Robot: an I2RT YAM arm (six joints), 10 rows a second.
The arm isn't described. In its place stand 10 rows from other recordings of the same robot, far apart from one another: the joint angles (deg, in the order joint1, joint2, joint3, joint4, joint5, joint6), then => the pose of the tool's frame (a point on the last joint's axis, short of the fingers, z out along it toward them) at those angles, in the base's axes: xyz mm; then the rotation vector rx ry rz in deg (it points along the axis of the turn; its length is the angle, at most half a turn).
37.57 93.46 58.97 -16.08 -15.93 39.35 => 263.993, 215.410, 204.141, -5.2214, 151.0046, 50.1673
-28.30 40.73 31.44 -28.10 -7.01 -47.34 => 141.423, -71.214, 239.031, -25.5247, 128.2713, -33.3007
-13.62 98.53 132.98 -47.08 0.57 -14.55 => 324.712, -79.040, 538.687, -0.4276, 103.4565, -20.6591
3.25 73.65 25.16 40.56 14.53 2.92 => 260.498, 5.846, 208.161, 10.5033, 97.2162, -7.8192
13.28 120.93 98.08 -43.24 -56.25 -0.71 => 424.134, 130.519, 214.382, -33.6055, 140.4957, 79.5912
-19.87 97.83 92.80 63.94 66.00 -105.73 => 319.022, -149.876, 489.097, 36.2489, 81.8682, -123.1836
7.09 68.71 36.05 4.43 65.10 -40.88 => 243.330, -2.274, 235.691, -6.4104, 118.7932, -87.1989
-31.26 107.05 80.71 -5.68 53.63 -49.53 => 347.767, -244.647, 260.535, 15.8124, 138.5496, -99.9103
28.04 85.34 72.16 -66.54 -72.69 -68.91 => 218.689, 154.983, 295.951, -97.9861, 75.8373, 81.3609
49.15 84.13 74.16 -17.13 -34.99 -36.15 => 204.673, 267.910, 345.797, -93.7891, 69.2445, 43.7760
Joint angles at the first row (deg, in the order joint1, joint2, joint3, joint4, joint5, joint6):
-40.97 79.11 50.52 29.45 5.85 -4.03
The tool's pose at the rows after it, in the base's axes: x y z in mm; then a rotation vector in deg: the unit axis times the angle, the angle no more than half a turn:
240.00, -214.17, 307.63, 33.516, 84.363, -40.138
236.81, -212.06, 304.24, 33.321, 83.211, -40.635
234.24, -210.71, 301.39, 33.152, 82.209, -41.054
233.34, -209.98, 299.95, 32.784, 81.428, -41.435
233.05, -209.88, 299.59, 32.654, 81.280, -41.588
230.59, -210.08, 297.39, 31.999, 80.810, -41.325
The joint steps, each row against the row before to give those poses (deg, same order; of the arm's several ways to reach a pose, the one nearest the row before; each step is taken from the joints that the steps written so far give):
-0.11 -0.15 -1.00 1.66 0.17 0.08
-0.07 -0.48 -1.71 2.38 0.22 -0.10
-0.10 -0.29 -1.35 2.08 0.13 -0.09
-0.01 0.00 -0.75 1.62 0.07 -0.24
-0.02 0.00 -0.17 0.37 0.00 -0.13
-0.43 -0.11 -0.90 1.40 -0.99 0.00

